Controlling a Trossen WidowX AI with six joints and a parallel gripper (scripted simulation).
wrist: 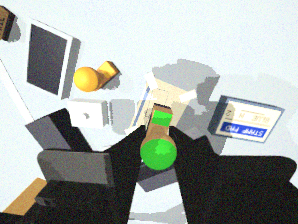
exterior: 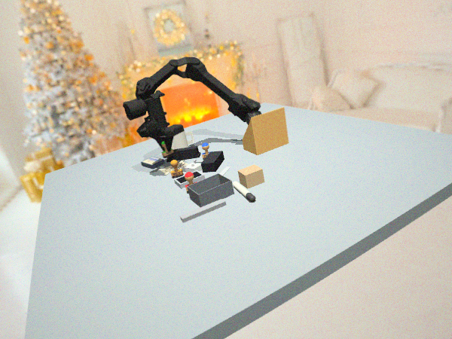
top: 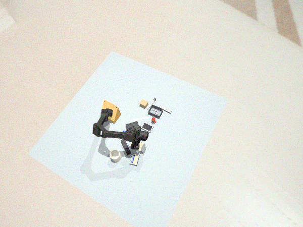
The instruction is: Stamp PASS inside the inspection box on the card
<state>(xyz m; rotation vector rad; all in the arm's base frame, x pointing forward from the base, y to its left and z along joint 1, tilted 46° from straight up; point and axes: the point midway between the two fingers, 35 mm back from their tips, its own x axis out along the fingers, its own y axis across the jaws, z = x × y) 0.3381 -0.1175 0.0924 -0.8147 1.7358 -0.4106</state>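
The pale strip is 23 cm to the left of my gripper tip, 8 cm below it and 7 cm behind it. From my gripper tip the other things lie so: orange-knobbed stamp: 8 cm to the left, 6 cm below, 2 cm ahead; then cream card: 8 cm below, 1 cm to the right, 1 cm behind; then green-knobbed stamp: right at my gripper tip.
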